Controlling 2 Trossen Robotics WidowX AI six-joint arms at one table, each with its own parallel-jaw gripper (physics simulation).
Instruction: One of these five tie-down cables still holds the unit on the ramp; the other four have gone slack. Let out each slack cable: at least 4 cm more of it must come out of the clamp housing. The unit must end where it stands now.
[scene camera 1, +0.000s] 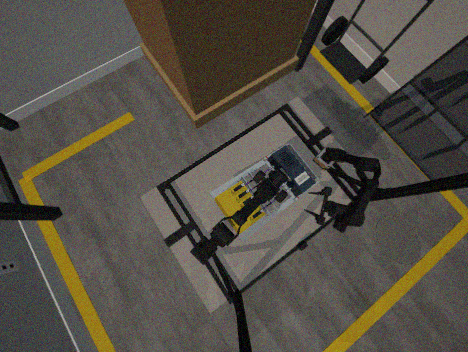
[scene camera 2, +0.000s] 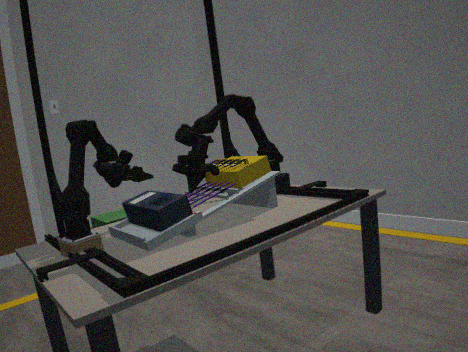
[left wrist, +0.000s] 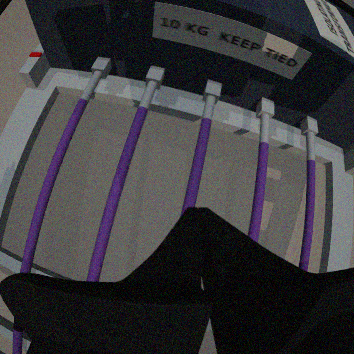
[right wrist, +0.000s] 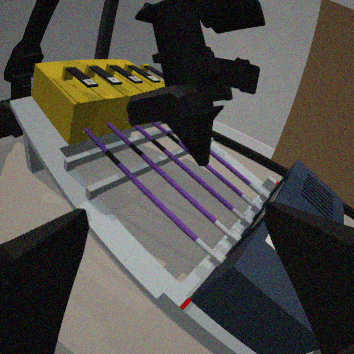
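Note:
A dark blue unit (scene camera 1: 291, 167) (scene camera 2: 156, 209) (right wrist: 260, 270) (left wrist: 225, 38), labelled "10 KG KEEP TIED", sits at the low end of a grey ramp (scene camera 2: 257, 195) (right wrist: 116, 239) (left wrist: 14, 116). Five purple cables (left wrist: 198, 161) (right wrist: 165, 175) (scene camera 2: 208, 193) run from it up to the yellow clamp housing (scene camera 1: 229, 200) (scene camera 2: 241, 169) (right wrist: 70, 102). My left gripper (scene camera 1: 267, 186) (scene camera 2: 193, 185) (left wrist: 195, 216) (right wrist: 203, 164) is shut and empty, its tip over the middle cable. My right gripper (scene camera 1: 316, 202) (scene camera 2: 143, 175) (right wrist: 177, 216) is open and empty, held off beyond the unit's end of the ramp.
A black frame (scene camera 2: 253, 241) runs round the table (scene camera 2: 225, 234). A green block (scene camera 2: 108, 216) lies behind the unit. A black pole (scene camera 2: 216, 70) rises behind the ramp. A tall brown crate (scene camera 1: 225, 52) and a hand truck (scene camera 1: 348, 59) stand on the floor.

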